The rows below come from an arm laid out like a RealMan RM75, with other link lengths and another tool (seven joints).
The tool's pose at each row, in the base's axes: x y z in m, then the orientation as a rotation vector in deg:
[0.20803 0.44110 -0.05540 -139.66 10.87 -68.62]
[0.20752 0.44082 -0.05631 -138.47 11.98 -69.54]
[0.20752 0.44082 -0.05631 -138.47 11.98 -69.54]
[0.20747 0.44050 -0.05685 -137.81 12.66 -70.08]
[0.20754 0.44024 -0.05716 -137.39 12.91 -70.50]
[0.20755 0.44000 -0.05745 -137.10 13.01 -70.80]
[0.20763 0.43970 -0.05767 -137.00 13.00 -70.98]
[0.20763 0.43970 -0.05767 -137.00 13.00 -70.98]
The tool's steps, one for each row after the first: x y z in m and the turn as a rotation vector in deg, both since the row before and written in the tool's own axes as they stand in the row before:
[-0.00089 0.00061 0.00001 0.32 1.08 0.84]
[0.00000 0.00000 0.00000 0.00 0.00 0.00]
[-0.00032 0.00052 0.00015 0.14 0.63 0.49]
[-0.00010 0.00037 0.00014 0.13 0.42 0.18]
[-0.00013 0.00034 0.00008 0.11 0.29 0.08]
[-0.00001 0.00037 0.00009 0.03 0.14 -0.03]
[0.00000 0.00000 0.00000 0.00 0.00 0.00]

